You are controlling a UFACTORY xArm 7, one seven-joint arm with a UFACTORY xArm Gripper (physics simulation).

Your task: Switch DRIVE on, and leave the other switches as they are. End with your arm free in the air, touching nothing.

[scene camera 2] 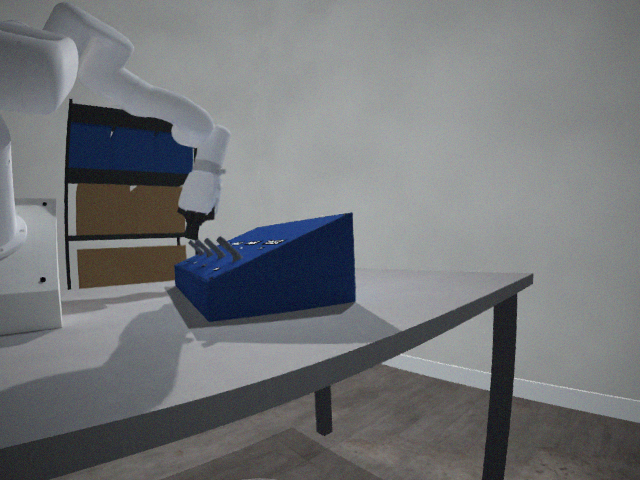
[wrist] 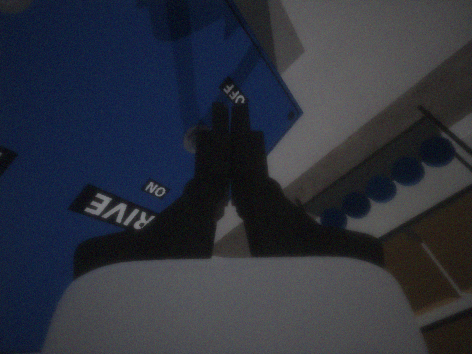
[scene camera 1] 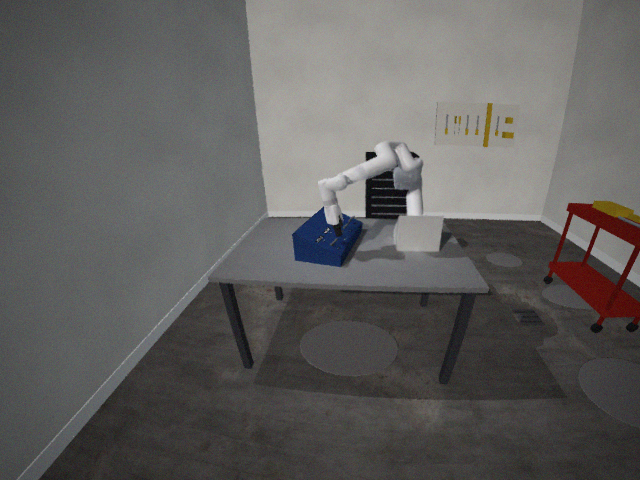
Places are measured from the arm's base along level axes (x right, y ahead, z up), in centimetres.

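Where they show: gripper, fingertip midpoint: (scene camera 2: 189, 239) (wrist: 228, 124) (scene camera 1: 339, 235); arm's base, origin of the base link: (scene camera 1: 415, 222).
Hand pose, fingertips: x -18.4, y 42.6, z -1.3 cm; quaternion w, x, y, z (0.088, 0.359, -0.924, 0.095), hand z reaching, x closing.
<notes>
Things, the pixels of their top centre, and the offset from my fingertips. "spot": a spot on its surface instead. Level surfaces: height alone.
- DRIVE label, middle of its top: (wrist: 132, 222) dy +10.6, dx -1.0, dz -1.2 cm
- OFF label, surface spot: (wrist: 233, 91) spot: dy +0.2, dx -2.8, dz -5.7 cm
- DRIVE switch, surface spot: (wrist: 191, 139) spot: dy +4.0, dx -1.6, dz -3.8 cm
- grey table, its level: dz -13.0 cm
The blue sloped switch box (scene camera 1: 316, 253) (scene camera 2: 289, 279) (wrist: 75, 100) stands on the table. In the wrist view, the DRIVE label (wrist: 117, 210), its ON label (wrist: 155, 188) and the OFF label (wrist: 233, 91) are upside down. The round base of the DRIVE switch (wrist: 191, 139) shows left of the fingers; its lever is mostly hidden behind them, so its position cannot be read. My gripper (scene camera 1: 338, 234) (scene camera 2: 191, 238) (wrist: 228, 124) is shut and empty, low over the DRIVE end of the box. Its tips look very close to the lever; whether they touch cannot be told.
Other grey levers (scene camera 2: 229, 249) stand in a row along the box, tilted alike in the second scene view. The box stands on the grey table (scene camera 1: 413, 273) (scene camera 2: 439, 289). A white block (scene camera 1: 419, 233) is beside the arm's base. A red cart (scene camera 1: 594, 217) stands at the right.
</notes>
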